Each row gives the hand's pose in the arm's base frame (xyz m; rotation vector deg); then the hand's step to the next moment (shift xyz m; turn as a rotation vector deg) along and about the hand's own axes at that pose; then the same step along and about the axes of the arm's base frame.
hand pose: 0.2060 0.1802 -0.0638 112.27 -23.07 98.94
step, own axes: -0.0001 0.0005 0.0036 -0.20 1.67 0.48
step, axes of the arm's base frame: 0.0027 -0.0024 -0.0003 -0.51 -1.67 0.05
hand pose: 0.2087 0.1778 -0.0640 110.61 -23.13 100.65
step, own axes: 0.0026 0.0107 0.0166 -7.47 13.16 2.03
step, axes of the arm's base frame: 0.0086 -0.0176 0.0035 -6.19 -12.89 -5.36
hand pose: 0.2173 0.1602 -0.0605 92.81 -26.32 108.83
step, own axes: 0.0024 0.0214 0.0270 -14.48 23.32 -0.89
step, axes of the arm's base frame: 0.0070 -0.0323 0.0101 -14.33 -20.37 -11.59
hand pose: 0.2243 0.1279 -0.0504 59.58 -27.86 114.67
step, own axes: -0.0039 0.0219 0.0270 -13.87 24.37 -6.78
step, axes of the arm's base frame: -0.0028 -0.0322 0.0133 -18.30 -16.93 -14.51
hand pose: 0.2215 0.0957 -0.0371 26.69 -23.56 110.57
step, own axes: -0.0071 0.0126 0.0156 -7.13 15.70 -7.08
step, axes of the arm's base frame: -0.0069 -0.0180 0.0091 -12.81 -8.17 -10.80
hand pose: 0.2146 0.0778 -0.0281 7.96 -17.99 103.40
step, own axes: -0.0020 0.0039 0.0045 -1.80 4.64 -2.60
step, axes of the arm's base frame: -0.0036 -0.0040 0.0032 -3.83 -1.99 -3.60
